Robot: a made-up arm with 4 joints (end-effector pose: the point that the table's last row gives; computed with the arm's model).
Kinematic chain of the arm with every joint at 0, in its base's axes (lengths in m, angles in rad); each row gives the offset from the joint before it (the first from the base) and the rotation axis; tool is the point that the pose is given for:
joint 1: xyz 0 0 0.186 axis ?
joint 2: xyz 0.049 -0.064 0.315 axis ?
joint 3: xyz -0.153 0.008 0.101 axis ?
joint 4: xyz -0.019 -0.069 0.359 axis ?
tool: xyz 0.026 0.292 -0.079
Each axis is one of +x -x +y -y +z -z.
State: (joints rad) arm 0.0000 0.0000 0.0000 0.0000
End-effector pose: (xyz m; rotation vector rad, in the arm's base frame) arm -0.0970 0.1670 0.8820 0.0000 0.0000 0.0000
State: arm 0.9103 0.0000 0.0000 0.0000
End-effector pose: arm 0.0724 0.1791 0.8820 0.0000 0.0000 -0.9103
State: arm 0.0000 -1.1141 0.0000 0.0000
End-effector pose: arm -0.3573 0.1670 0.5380 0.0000 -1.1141 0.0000
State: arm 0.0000 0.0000 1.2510 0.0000
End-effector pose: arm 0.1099 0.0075 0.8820 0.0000 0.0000 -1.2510
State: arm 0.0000 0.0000 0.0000 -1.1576
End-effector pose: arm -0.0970 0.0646 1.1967 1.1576 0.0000 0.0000
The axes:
joint 1: -z
joint 2: +y
joint 3: -z
joint 4: -x

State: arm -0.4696 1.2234 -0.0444 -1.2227
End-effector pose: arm 0.5690 0.3438 0.8835 0.7859 1.2811 -0.3358
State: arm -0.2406 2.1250 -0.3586 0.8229
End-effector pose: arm 0.2908 0.0853 0.5458 -0.3436 1.8369 1.1896
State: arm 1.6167 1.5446 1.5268 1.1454
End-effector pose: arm -0.0733 -0.2027 0.6783 0.0831 3.0284 -0.6973
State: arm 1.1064 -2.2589 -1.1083 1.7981
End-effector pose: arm -0.1852 0.0476 0.4089 2.1521 0.6471 0.8121
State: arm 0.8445 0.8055 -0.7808 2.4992
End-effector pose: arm 0.0205 -0.4745 0.6713 -1.8445 0.2660 0.5809
